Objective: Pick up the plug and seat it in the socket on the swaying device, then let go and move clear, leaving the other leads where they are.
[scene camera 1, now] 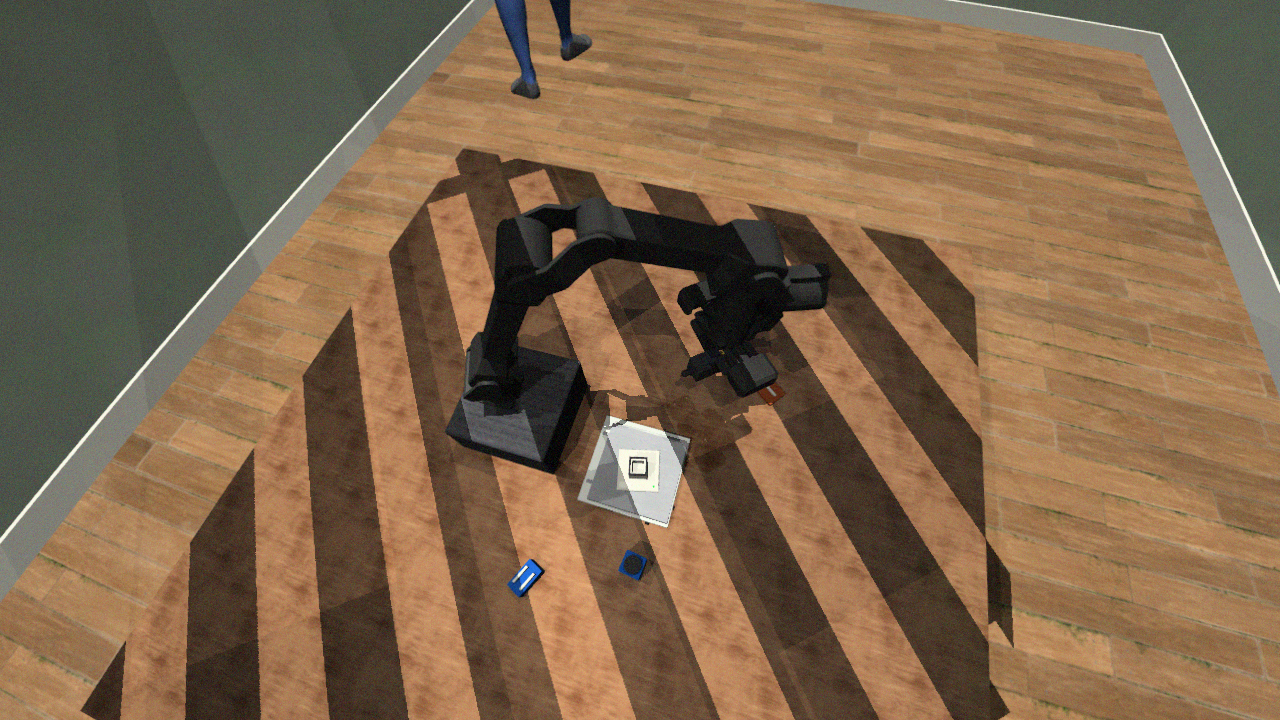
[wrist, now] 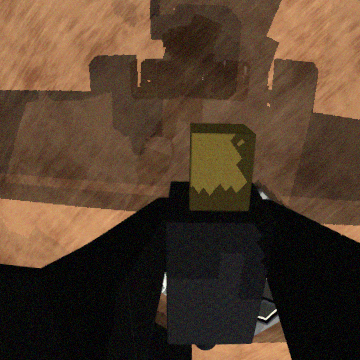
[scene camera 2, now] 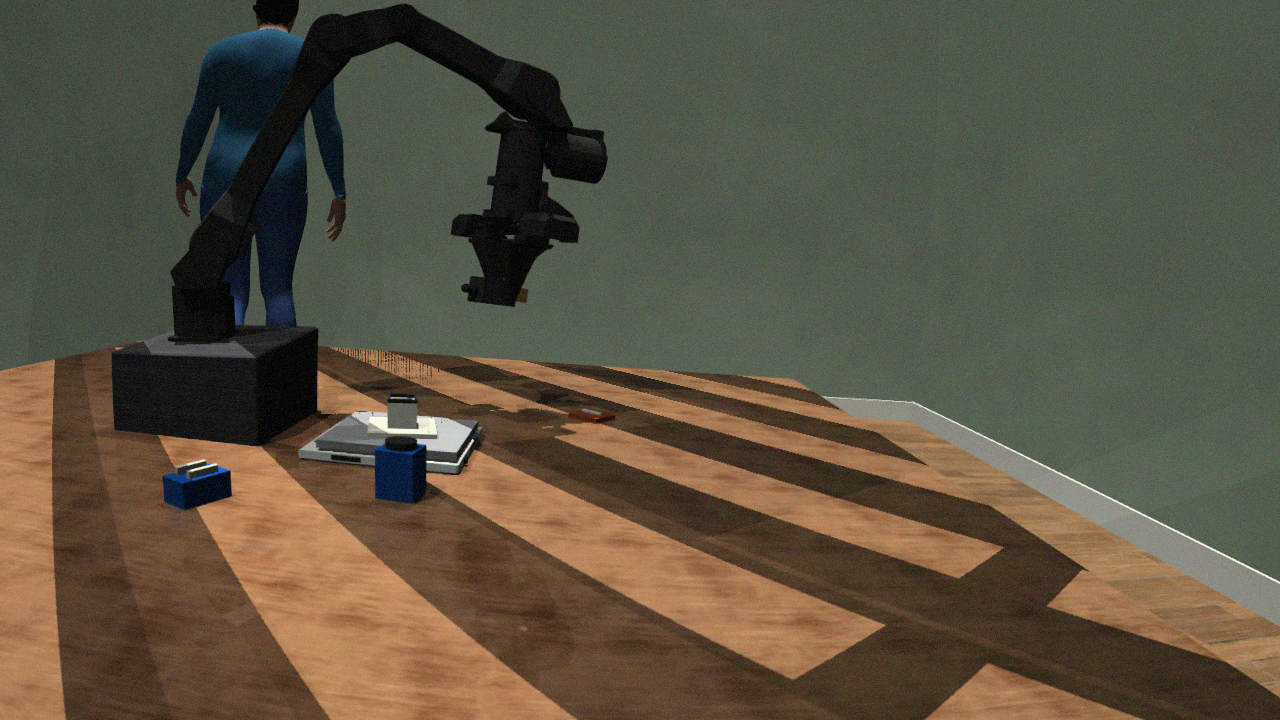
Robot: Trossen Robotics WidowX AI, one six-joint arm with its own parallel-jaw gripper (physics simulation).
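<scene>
The plug (scene camera 2: 521,295) (wrist: 217,165) has a yellow end and a dark body, with a small dark knob at the opposite end. My gripper (scene camera 1: 707,364) (scene camera 2: 499,291) (wrist: 212,210) is shut on it, high above the table, and it lies roughly level. The device (scene camera 1: 671,474) (scene camera 2: 344,436) is a low grey-white slab bearing a pale plate. The socket (scene camera 1: 638,467) (scene camera 2: 402,412), a small grey square housing with a dark rim, stands on that plate. The gripper is to the right of the device in both scene views. Parts of the device show behind the plug's body in the wrist view, mostly hidden.
A blue block with two pale bars (scene camera 1: 526,578) (scene camera 2: 196,486), a blue block with a round black top (scene camera 1: 632,564) (scene camera 2: 400,471) and a flat orange-red piece (scene camera 1: 771,394) (scene camera 2: 591,415) lie around the device. The arm's black base (scene camera 1: 519,411) (scene camera 2: 214,385) is beside it. A person (scene camera 2: 255,98) stands behind.
</scene>
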